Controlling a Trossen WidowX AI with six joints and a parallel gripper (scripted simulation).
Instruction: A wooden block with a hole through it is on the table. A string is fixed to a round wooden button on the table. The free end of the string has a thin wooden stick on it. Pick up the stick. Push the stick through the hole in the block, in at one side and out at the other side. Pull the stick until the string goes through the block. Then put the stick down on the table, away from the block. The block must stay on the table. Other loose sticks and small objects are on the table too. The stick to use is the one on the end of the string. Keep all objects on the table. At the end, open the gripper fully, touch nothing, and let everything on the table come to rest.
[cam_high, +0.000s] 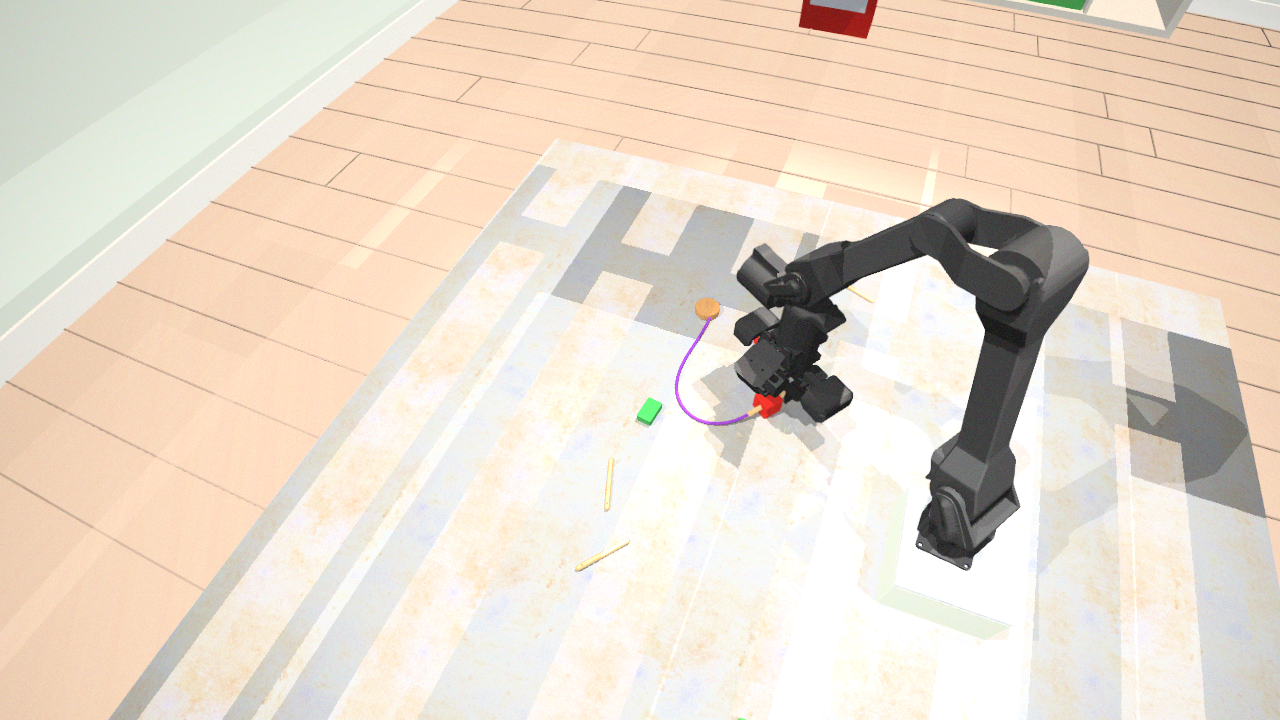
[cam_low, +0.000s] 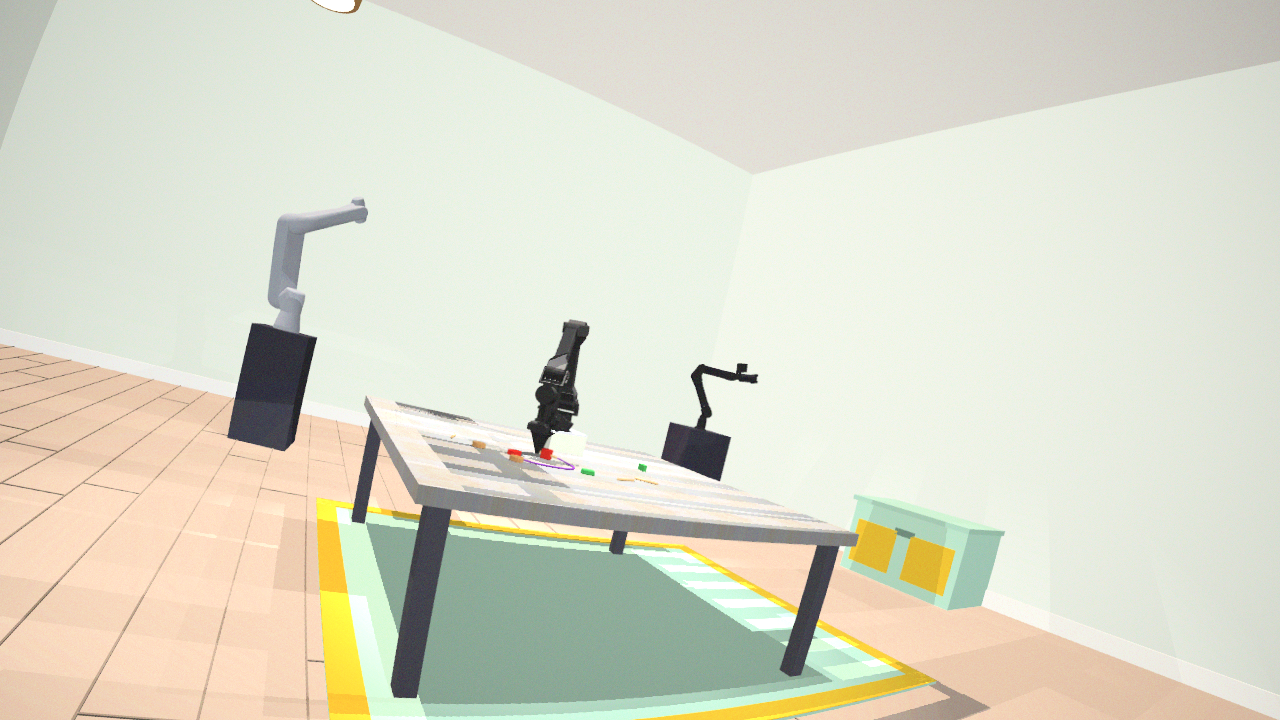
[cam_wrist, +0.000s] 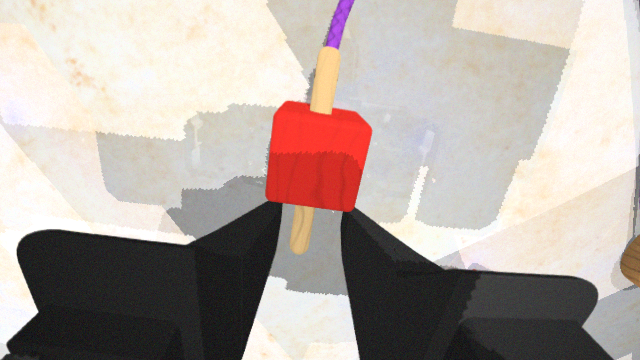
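Right now the red wooden block is 20 mm to the left of my gripper tip and 10 mm ahead of it. Also, from my gripper tip: flat red block: 90 mm to the right, 70 mm ahead; green block: 160 mm ahead, 120 mm to the left; thin wooden stick: 40 mm to the left, 20 mm ahead.
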